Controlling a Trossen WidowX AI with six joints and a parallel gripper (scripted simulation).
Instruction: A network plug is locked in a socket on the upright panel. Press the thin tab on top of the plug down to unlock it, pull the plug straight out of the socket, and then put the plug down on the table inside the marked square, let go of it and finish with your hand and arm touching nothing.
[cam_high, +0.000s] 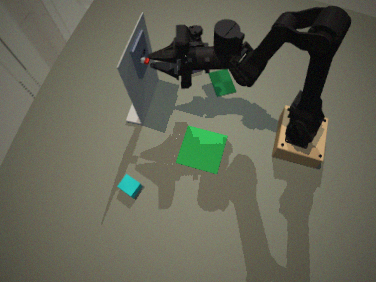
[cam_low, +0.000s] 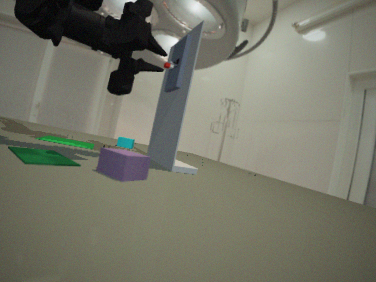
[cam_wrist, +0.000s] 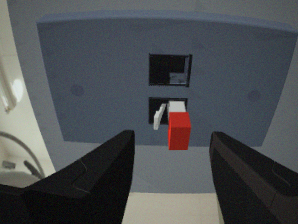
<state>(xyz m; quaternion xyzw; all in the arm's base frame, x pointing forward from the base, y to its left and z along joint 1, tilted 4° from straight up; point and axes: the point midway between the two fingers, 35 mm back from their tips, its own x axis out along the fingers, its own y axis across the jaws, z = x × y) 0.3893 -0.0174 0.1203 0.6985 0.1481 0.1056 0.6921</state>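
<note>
Now: gripper tip 2 cm short of the white plug. Also, from my gripper tip: bright green marked square 21 cm below, 17 cm behind, 10 cm to the left; then purple block 20 cm below, 17 cm to the right, 5 cm behind; then grey panel 8 cm below, 4 cm ahead.
</note>
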